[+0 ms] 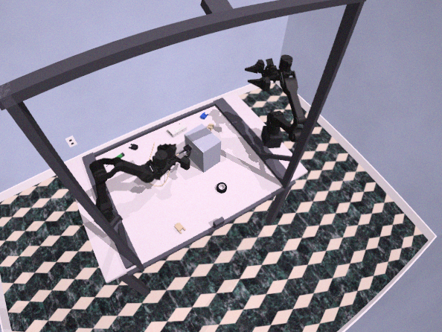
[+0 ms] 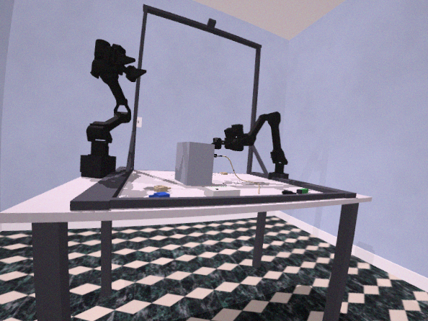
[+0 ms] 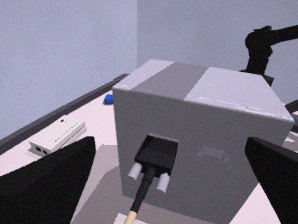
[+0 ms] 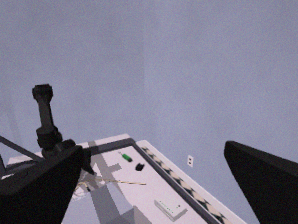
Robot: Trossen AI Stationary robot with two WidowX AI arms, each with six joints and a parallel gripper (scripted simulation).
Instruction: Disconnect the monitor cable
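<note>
My left gripper is now 150 mm to the left of the grey box, 100 mm above it and 20 mm short of it.
</note>
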